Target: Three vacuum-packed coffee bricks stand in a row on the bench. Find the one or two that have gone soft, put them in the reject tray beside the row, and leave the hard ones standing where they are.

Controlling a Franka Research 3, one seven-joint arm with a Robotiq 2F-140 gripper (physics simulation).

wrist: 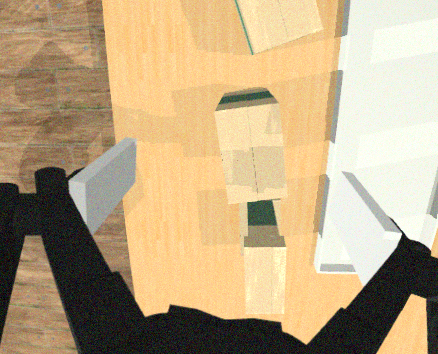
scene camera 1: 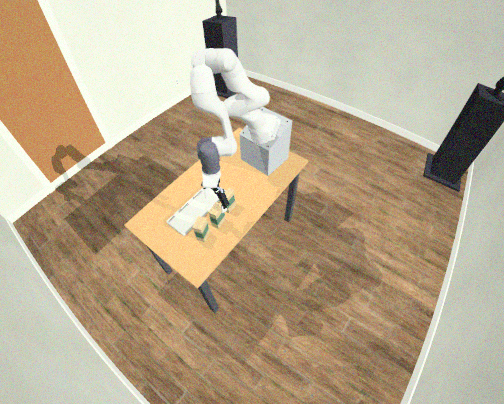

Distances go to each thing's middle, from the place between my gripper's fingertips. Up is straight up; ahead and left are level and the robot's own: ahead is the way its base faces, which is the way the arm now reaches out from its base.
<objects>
Right now my hand is 20 mm past the white reject tray [scene camera 1: 182,221], 190 mm to the left of it and 190 mm above it.
</objects>
